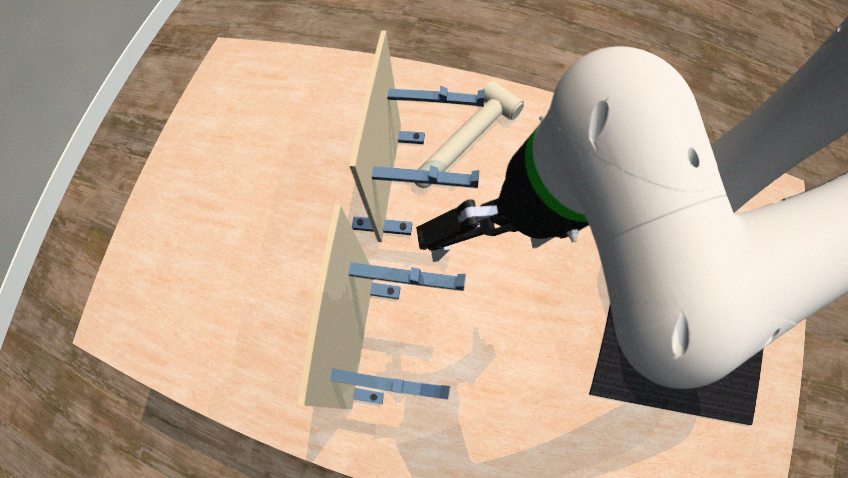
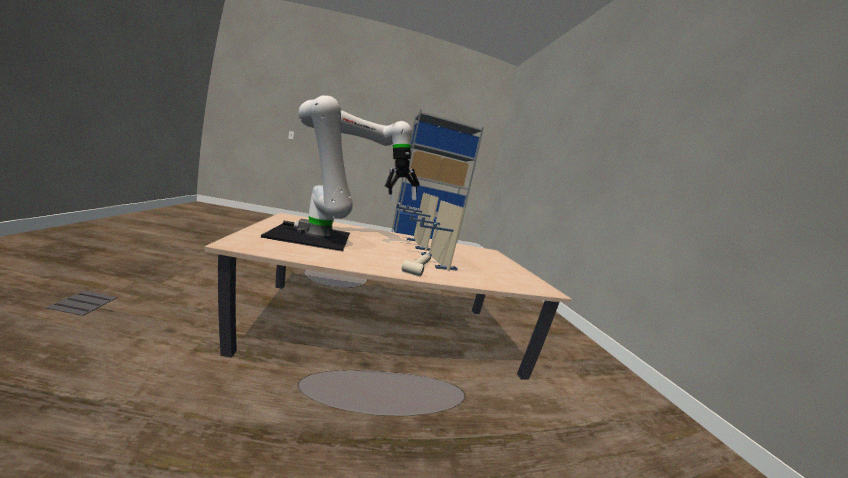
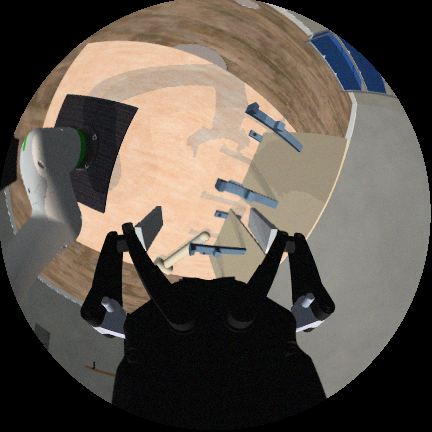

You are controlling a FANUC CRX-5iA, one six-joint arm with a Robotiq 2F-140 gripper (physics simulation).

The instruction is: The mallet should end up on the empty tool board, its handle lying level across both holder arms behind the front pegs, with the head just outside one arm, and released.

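Observation:
The cream mallet (image 1: 469, 133) (image 2: 412, 267) (image 3: 182, 251) lies on the table beside one upright tool board (image 1: 380, 136) (image 2: 448, 249) (image 3: 240, 265); its handle end passes beneath a blue holder arm (image 1: 403, 173) (image 3: 227, 250). Its head is near the tip of that board's other arm (image 1: 415, 95). The second upright board (image 1: 335, 320) (image 2: 429, 204) (image 3: 310, 175) has two blue arms (image 1: 383, 272) (image 1: 368, 380) with pegs, and no tool shows on either board. My gripper (image 1: 489, 248) (image 2: 402, 192) (image 3: 205, 216) is wide open and empty, pointing down high above the table, with the mallet well below it.
The robot's base stands on a black plate (image 1: 671, 406) (image 2: 279, 237) (image 3: 117, 120). Small blue feet (image 1: 385, 290) (image 1: 369, 396) support the boards on the table (image 1: 178, 237) (image 2: 504, 276). A tall shelf unit (image 2: 477, 151) with blue bins stands behind the table.

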